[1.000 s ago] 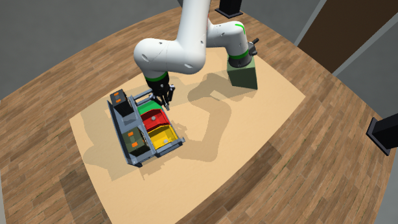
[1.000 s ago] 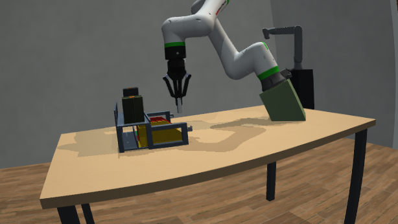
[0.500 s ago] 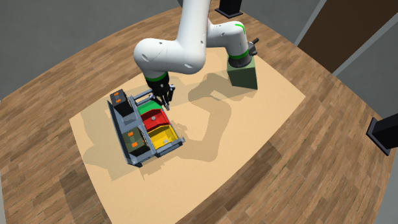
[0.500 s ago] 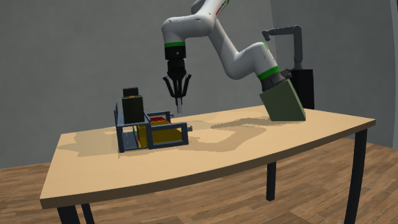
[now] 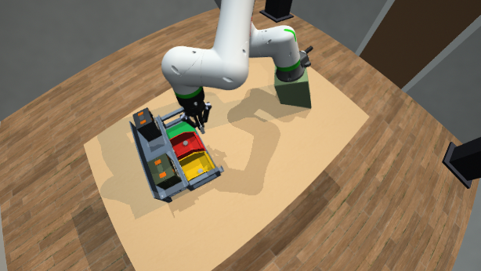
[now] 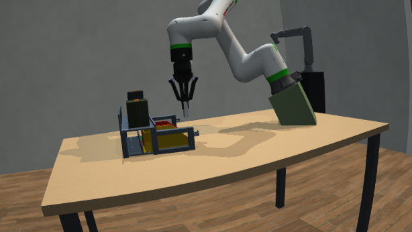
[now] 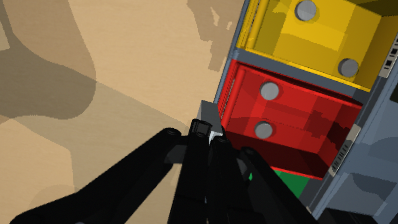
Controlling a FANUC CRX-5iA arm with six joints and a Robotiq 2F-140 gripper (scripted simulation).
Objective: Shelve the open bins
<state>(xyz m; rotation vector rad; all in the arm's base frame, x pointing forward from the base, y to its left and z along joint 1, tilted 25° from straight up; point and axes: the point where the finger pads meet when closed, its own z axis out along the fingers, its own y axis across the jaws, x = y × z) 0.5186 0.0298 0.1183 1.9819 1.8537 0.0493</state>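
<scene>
My gripper is now 110 mm short of the red bin, 10 mm to the left of it and 80 mm above it. From my hand the other things lie so: yellow bin 130 mm ahead, 100 mm to the left, 80 mm below.
</scene>
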